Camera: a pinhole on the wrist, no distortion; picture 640 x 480 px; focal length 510.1 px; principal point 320.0 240.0 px. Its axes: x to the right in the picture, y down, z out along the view. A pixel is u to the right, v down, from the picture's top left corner.
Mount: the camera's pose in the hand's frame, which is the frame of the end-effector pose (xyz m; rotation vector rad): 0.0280 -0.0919 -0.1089 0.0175 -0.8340 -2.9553
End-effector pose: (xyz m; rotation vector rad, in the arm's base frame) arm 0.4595 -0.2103 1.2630 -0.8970 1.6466 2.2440
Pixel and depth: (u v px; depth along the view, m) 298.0 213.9 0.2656
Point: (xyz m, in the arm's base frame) 0.3675 -0.1348 1.3123
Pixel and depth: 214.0 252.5 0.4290
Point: 0.2213 -0.0332 1.3525
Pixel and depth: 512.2 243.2 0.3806
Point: 0.4366 -0.0205 1.4524
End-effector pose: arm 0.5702 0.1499 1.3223 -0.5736 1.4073 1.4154
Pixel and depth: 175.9 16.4 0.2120
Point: 0.4603 0.2151 1.3066
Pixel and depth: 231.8 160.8 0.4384
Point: 0.4350 0.4288 1.3831
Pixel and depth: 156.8 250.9 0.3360
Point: 0.5059 0.3739 1.2875
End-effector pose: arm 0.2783 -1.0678 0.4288 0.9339 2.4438 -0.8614
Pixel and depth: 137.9 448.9 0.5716
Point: 0.1971 -1.2797 -0.0719
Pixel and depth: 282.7 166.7 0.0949
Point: 0.2306 -1.0480 0.4502
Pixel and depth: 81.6 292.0 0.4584
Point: 0.2411 -1.0906 0.0297
